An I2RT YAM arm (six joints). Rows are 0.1 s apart.
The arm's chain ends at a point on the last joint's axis. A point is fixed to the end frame.
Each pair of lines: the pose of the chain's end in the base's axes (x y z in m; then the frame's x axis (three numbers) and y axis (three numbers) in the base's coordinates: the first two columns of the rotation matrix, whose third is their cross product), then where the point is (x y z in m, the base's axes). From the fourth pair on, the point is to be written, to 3 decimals.
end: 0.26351 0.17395 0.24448 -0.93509 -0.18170 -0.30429 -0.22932 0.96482 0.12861
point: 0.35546 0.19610 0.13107
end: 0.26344 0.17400 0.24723 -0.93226 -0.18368 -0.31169 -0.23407 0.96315 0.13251
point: 0.35607 0.19716 0.13458
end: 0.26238 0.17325 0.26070 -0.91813 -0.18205 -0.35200 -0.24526 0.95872 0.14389
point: 0.35921 0.19937 0.15230
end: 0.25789 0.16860 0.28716 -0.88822 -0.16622 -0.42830 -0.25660 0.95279 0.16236
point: 0.363 0.199 0.188
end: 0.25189 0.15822 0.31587 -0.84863 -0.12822 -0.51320 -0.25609 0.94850 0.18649
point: 0.366 0.191 0.228
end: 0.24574 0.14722 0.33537 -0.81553 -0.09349 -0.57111 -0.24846 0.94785 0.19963
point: 0.366 0.180 0.256
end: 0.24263 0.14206 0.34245 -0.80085 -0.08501 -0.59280 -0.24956 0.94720 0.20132
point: 0.365 0.175 0.266
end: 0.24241 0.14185 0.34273 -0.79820 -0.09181 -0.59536 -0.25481 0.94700 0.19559
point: 0.365 0.175 0.267
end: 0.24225 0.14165 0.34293 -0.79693 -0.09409 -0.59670 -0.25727 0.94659 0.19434
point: 0.365 0.175 0.267
